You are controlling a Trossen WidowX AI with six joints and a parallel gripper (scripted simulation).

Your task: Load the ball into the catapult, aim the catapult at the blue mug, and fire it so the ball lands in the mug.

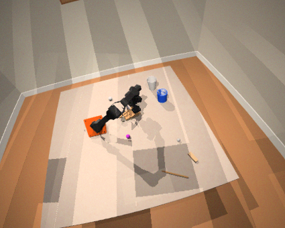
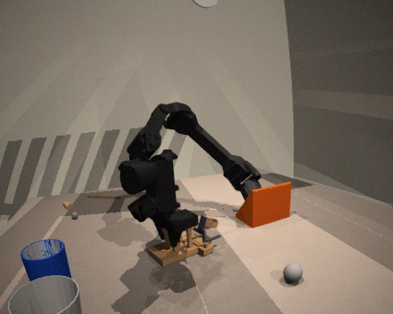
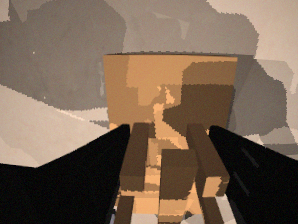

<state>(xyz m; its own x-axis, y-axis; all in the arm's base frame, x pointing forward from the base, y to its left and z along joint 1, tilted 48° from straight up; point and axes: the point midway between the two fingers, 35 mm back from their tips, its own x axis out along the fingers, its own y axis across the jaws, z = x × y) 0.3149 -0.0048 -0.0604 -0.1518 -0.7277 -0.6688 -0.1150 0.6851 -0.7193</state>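
The catapult frame is 5 cm above my gripper tip, 4 cm behind it and 1 cm to the right of it. Also, from my gripper tip: purple ball: 21 cm to the right, 12 cm behind, 2 cm below; then blue mug: 28 cm ahead, 3 cm to the left; then wooden catapult: 6 cm behind, 2 cm above.
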